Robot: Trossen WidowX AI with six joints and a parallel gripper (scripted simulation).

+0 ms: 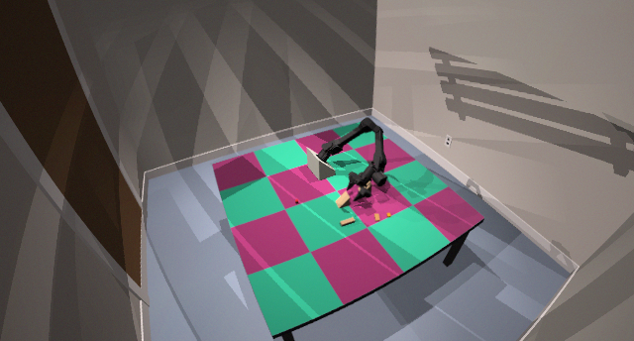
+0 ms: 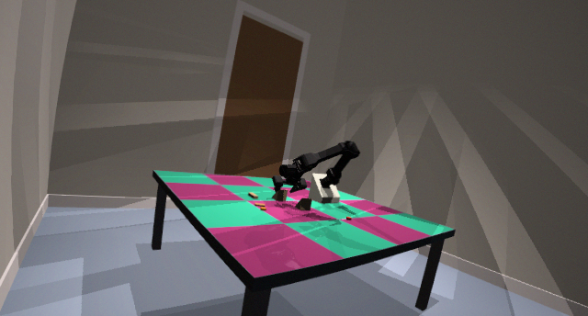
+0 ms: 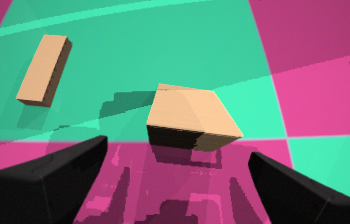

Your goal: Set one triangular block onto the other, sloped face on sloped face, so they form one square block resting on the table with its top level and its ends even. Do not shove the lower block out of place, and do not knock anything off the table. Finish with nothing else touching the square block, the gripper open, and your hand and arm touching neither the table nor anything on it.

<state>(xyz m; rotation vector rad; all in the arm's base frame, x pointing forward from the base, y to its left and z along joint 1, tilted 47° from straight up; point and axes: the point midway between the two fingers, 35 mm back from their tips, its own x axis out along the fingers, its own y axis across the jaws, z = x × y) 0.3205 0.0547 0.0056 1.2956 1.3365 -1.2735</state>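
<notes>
Right now my gripper tip is 4 cm above the triangular block, 3 cm to the left of it and 1 cm past it. Also, from my gripper tip: flat wooden bar 13 cm ahead, 9 cm to the right, 5 cm below; tiny red piece 26 cm to the right, 14 cm behind, 5 cm below.
</notes>
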